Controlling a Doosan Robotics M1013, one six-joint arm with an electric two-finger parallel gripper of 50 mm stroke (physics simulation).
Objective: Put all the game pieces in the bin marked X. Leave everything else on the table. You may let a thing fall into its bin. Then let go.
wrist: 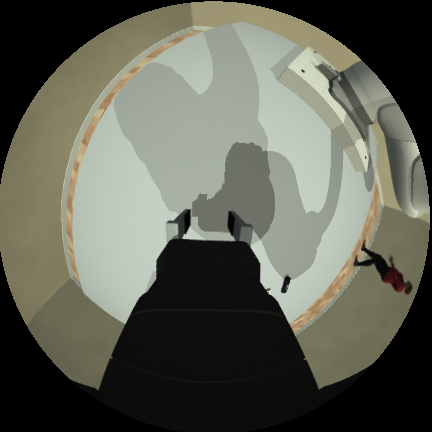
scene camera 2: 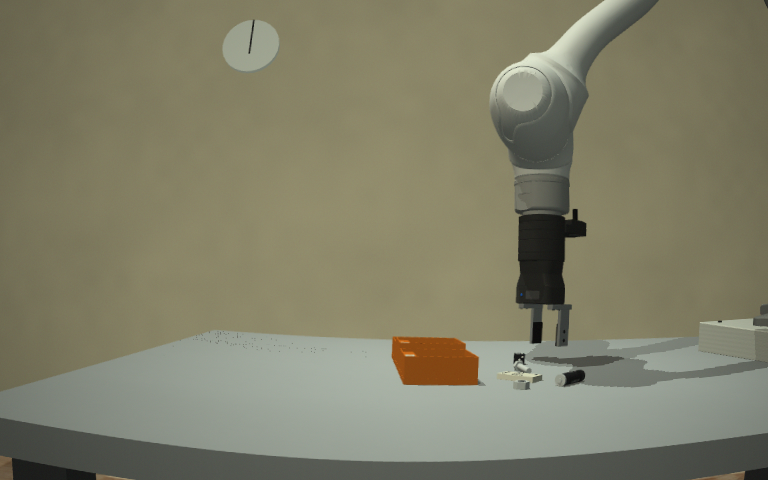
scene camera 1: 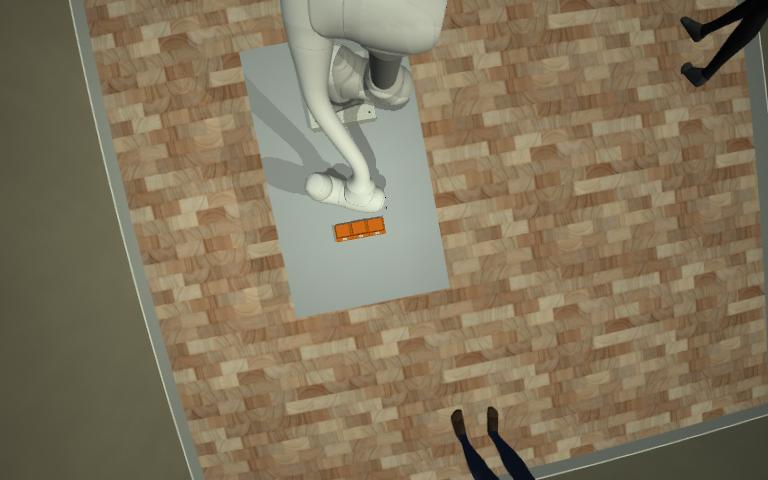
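Seen in the pictures: gripper, between the fingertips: (wrist: 208, 217) (scene camera 2: 548, 344); arm's base, origin of its link: (scene camera 1: 340, 91).
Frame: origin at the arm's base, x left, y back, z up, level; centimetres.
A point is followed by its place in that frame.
A small black die with white dots (scene camera 2: 519, 358) {y -51.5, x -17.3, z -4.3 cm} stands on the table beyond the bolt. A flat cream piece with small dark marks (scene camera 2: 519, 376) {y -58.3, x -3.7, z -4.7 cm} lies nearer; a bit of a pale thing shows at the gripper body's edge in the wrist view. The row of three orange bins (scene camera 1: 359, 227) {y -64.7, x -15.8, z -4.6 cm} (scene camera 2: 438, 370) {y -68.6, x -3.5, z -3.6 cm} stands on the table, open upward, with white labels too small to read, so I cannot tell which is X. My gripper (scene camera 2: 548, 344) {y -43.7, x -22.4, z -3.0 cm} (wrist: 208, 217) {y -43.7, x -22.4, z -3.0 cm} is open and empty, pointing down above the table, behind and right of the die in scene camera 2. The arm hides it in scene camera 1.
A silver bolt (scene camera 2: 522, 367) {y -54.6, x -10.1, z -4.6 cm} lies between die and cream piece. A metal nut (scene camera 2: 521, 385) {y -60.7, x 1.6, z -4.8 cm} lies in front. A black cylinder with a pale end (scene camera 2: 570, 377) {y -54.1, x 1.2, z -4.3 cm} (wrist: 285, 284) {y -52.8, x -0.6, z -4.1 cm} lies to the right. The robot's base plate (scene camera 2: 727, 338) {y -13.0, x -10.9, z -2.3 cm} (wrist: 315, 90) {y -12.6, x -12.7, z -0.5 cm} stands on the table (scene camera 1: 368, 277) {y -91.0, x -21.0, z -5.3 cm}.
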